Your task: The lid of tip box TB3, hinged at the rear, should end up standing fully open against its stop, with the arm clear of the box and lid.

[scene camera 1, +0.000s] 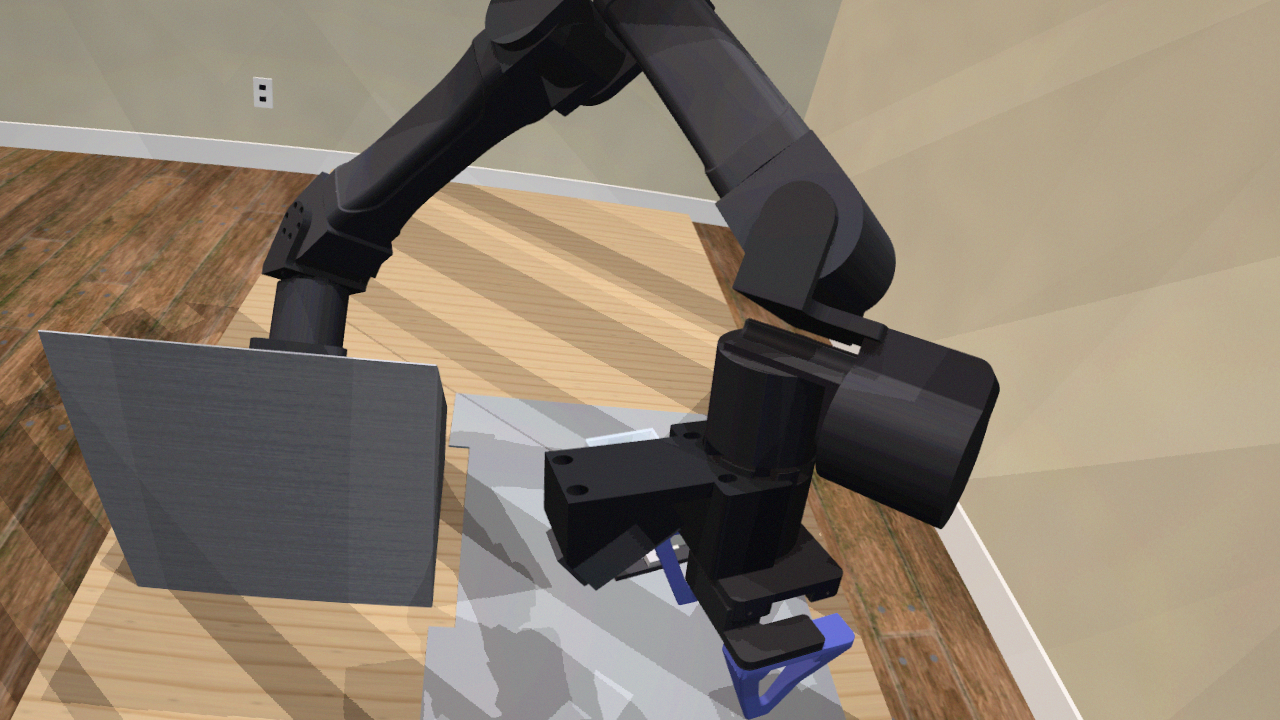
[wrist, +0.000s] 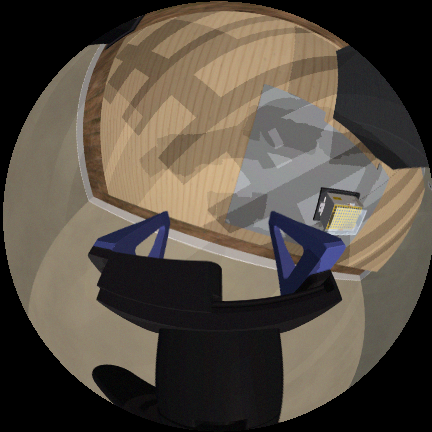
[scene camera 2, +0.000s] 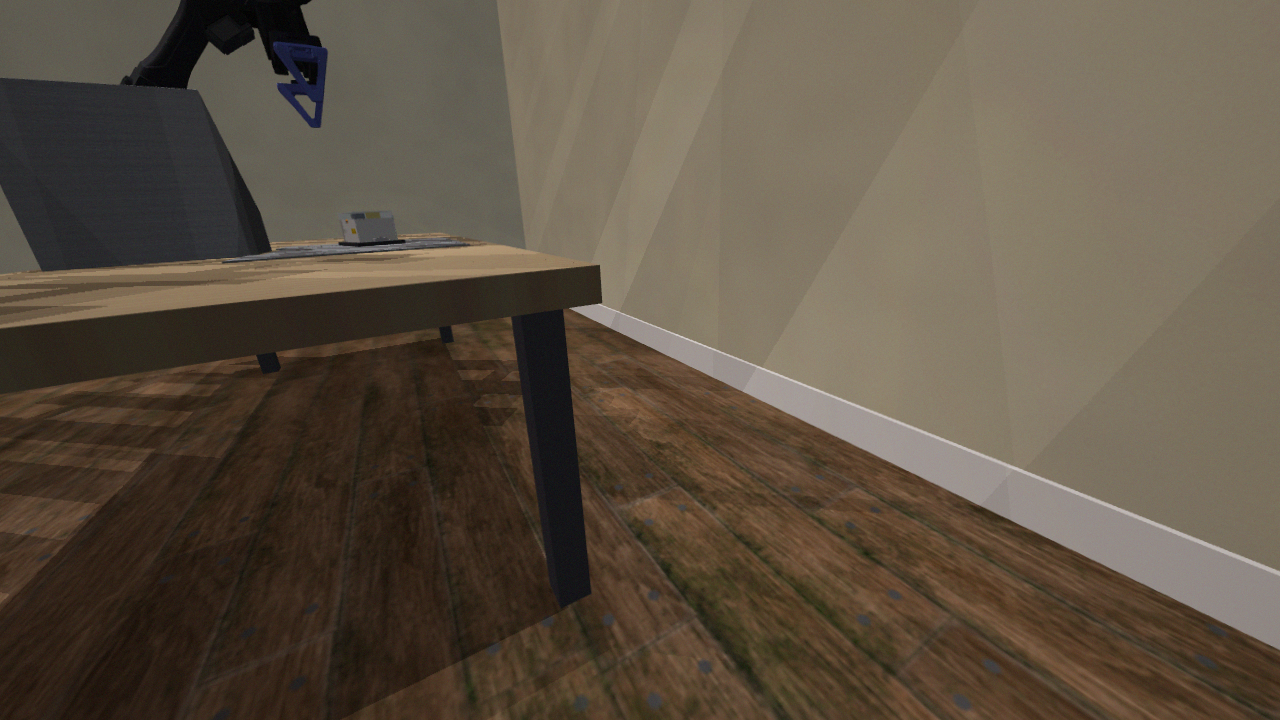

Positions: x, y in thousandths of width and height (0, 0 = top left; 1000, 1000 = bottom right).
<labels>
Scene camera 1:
gripper: 562, 909
grey mat: 412, 878
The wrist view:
clear lid: 797, 508
grey mat: 675, 353
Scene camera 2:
gripper: 247, 160
grey mat: 332, 338
</labels>
